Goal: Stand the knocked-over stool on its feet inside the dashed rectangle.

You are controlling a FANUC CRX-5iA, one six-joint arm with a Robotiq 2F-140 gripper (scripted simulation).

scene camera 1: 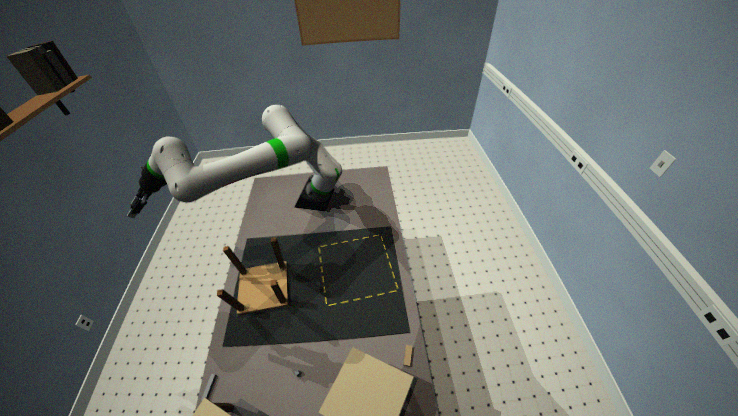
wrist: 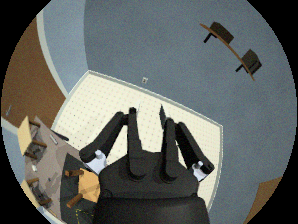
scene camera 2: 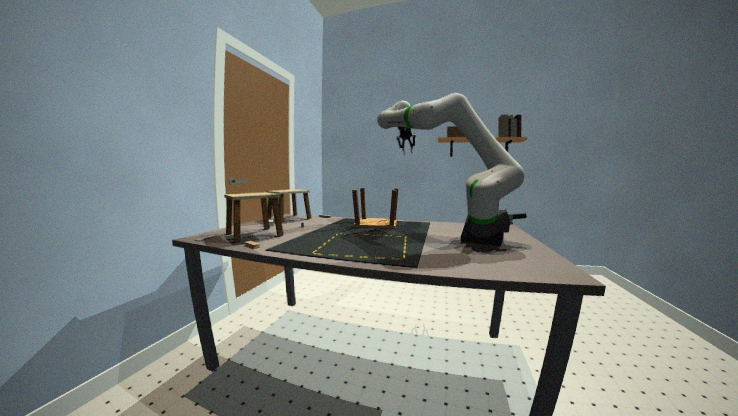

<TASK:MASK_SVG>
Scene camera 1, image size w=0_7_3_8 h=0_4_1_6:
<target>wooden stool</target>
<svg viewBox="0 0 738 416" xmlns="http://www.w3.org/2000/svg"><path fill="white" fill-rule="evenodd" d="M276 237L271 238L271 244L278 263L245 268L229 246L223 248L223 252L240 272L238 300L223 289L217 290L217 296L238 310L237 315L289 306L287 262L283 262Z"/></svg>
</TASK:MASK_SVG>
